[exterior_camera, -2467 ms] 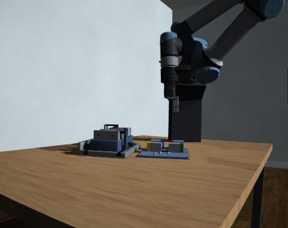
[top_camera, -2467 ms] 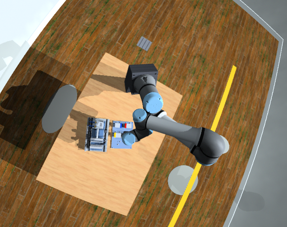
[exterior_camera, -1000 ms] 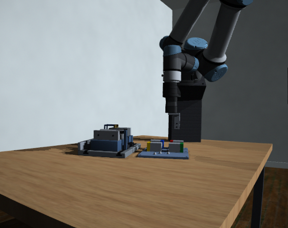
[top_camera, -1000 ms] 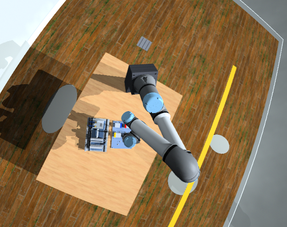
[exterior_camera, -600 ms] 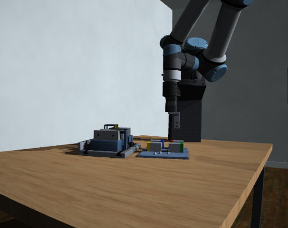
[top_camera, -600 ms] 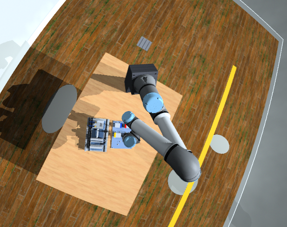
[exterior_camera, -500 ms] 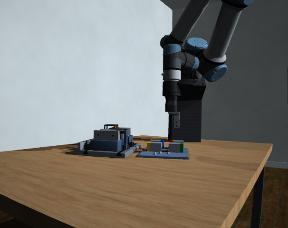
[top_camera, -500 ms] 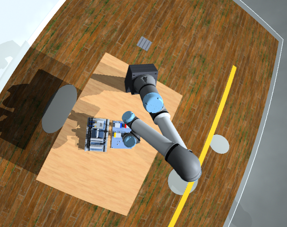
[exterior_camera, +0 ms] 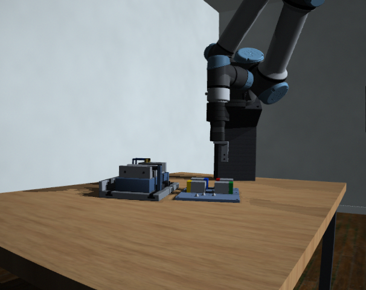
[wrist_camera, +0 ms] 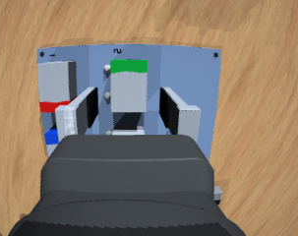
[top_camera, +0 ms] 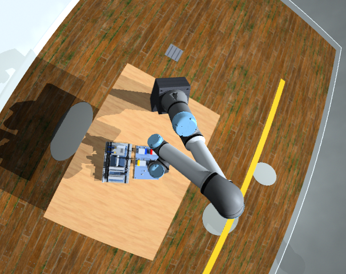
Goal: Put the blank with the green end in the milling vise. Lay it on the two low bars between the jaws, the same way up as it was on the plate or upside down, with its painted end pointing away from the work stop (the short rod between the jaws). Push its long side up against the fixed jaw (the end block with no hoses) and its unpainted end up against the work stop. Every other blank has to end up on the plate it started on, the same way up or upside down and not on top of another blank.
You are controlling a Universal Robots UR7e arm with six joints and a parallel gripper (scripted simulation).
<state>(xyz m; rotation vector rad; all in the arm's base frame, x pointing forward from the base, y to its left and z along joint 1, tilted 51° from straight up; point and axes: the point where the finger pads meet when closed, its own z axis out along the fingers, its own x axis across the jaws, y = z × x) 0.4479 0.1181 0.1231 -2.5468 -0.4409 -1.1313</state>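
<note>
The green-ended blank is 100 mm below my hand. The rest, counted from my hand: red-ended blank: 100 mm below, 80 mm behind, 50 mm to the right; blue plate: 130 mm below, 40 mm to the right, 20 mm ahead; yellow-ended blank: 100 mm below, 80 mm to the right, 50 mm ahead.
</note>
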